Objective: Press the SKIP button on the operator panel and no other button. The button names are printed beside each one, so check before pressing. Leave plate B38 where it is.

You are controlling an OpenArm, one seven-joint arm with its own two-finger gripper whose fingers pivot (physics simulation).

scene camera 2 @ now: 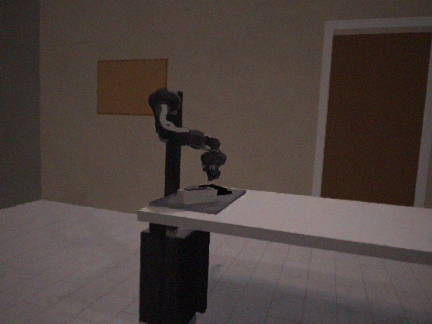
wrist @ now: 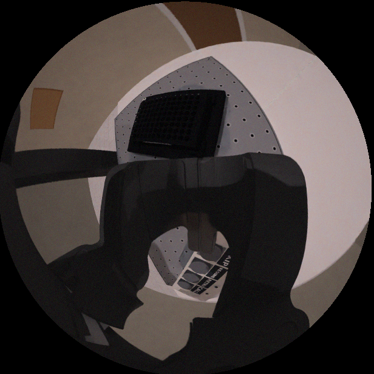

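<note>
The operator panel (scene camera 2: 197,196) (wrist: 176,286) is a pale box with a row of dark round buttons and printed labels. In the wrist view the label SKIP (wrist: 227,260) is partly cut off by a finger; RESUME, RETRY and CALL follow along the row. The button beside SKIP is largely hidden behind the fingertips. My gripper (scene camera 2: 213,178) (wrist: 205,206) is shut and empty, pointing down, with a visible gap above the panel and plate in the scene view. A black well plate (scene camera 2: 223,190) (wrist: 170,120) lies beside the panel; no B38 marking is readable.
A grey perforated board (scene camera 2: 226,201) (wrist: 250,110) lies under the panel and the plate, on the white table (scene camera 2: 320,217) (wrist: 325,150). The arm's dark column (scene camera 2: 172,165) stands behind the table's left end.
</note>
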